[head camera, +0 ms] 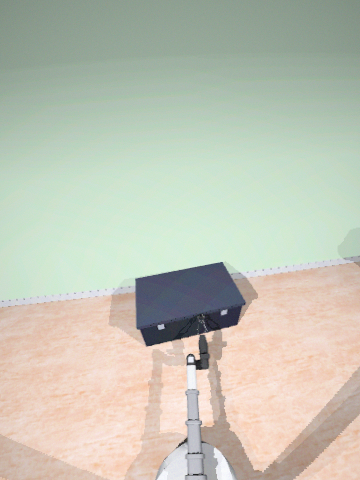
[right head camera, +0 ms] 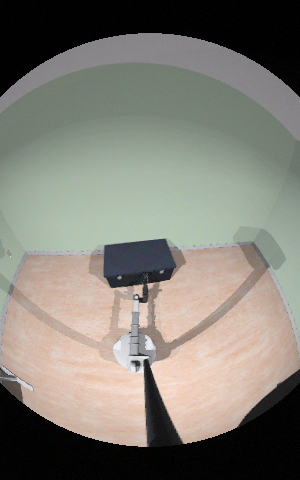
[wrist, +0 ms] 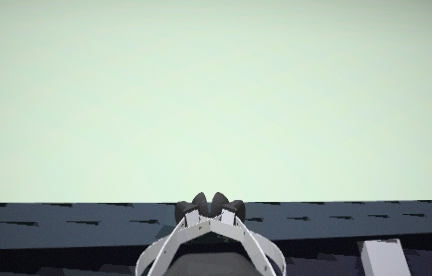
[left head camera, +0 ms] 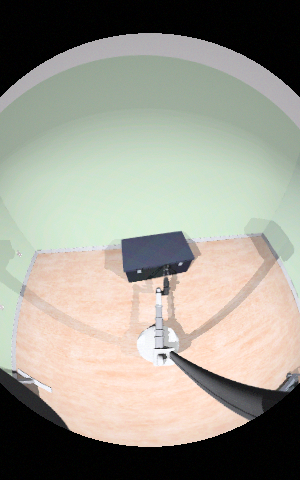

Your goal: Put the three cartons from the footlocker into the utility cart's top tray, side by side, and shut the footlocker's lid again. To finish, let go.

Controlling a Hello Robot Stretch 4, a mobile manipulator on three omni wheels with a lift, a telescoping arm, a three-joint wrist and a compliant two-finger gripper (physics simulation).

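Places are measured from the robot's base along level axes (x ahead, y left, z up), in metres.
Pixels of known places: gripper, fingertip midpoint: (head camera: pixel 200 313) (right head camera: pixel 145 271) (wrist: pixel 211 207) (left head camera: pixel 165 263).
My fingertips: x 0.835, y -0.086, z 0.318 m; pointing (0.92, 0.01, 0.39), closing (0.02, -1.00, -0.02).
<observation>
For each thing: its middle in the pictures, then the offset to it from my fingertips. "spot": a spot on its surface instead.
- dark blue footlocker, surface spot: (head camera: pixel 185 295) (left head camera: pixel 155 251) (right head camera: pixel 136 258) spot: dx +0.159, dy +0.106, dz +0.006 m
- wall's skirting, surface spot: (head camera: pixel 60 297) spot: dx +0.405, dy +1.417, dz -0.295 m
The dark blue footlocker (head camera: pixel 185 295) (left head camera: pixel 155 251) (right head camera: pixel 137 257) stands on the floor against the green wall with its lid down. Its lid's front edge (wrist: pixel 100 235) crosses the wrist view. My gripper (head camera: pixel 201 317) (left head camera: pixel 167 269) (right head camera: pixel 145 275) (wrist: pixel 211 207) is at the footlocker's front, a little right of the middle, level with the lid's edge. The fingertips are drawn together with no object seen between them. Whether they touch the lid is unclear. The cartons do not show, and the inside of the footlocker is hidden. I cannot make out the utility cart.
Pale latches (head camera: pixel 161 327) (wrist: pixel 385 257) are on the footlocker's front. The telescoping arm (head camera: pixel 193 410) reaches toward it over the floor. The wall's skirting (head camera: pixel 60 297) runs behind the footlocker. A pale bar-like object (left head camera: pixel 37 382) (right head camera: pixel 19 378) shows at the lower left, partly cut off.
</observation>
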